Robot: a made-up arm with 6 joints.
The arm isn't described. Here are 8 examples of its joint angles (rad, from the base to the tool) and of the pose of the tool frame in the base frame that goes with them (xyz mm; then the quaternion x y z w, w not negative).
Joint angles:
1: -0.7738 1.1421 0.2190 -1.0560 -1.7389 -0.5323
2: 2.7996 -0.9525 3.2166 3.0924 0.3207 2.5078
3: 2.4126 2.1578 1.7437 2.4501 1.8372 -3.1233
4: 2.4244 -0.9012 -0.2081 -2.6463 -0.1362 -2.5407
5: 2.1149 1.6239 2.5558 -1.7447 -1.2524 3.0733
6: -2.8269 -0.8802 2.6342 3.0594 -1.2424 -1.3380
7: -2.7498 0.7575 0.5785 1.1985 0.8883 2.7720
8: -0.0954 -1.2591 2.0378 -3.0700 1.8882 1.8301
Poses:
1: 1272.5 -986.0 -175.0 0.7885 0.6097 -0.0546 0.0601
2: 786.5 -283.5 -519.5 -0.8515 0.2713 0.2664 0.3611
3: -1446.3 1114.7 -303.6 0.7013 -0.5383 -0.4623 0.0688
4: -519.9 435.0 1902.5 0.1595 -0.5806 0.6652 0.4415
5: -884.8 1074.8 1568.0 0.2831 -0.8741 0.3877 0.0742
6: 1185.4 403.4 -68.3 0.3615 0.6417 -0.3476 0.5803
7: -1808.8 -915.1 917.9 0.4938 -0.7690 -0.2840 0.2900
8: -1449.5 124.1 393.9 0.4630 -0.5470 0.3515 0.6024
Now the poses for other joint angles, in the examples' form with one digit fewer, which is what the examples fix.
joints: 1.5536 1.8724 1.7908 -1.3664 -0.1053 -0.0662
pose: 17 2244 358 0.417 0.512 0.530 0.532
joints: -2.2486 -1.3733 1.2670 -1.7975 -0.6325 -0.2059
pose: 1157 1240 963 -0.406 -0.176 0.054 0.895
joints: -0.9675 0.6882 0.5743 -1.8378 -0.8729 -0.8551
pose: 1256 -1543 1017 0.969 -0.076 0.048 0.229
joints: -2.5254 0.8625 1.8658 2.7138 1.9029 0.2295
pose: -978 -796 1797 -0.512 0.758 0.193 0.356
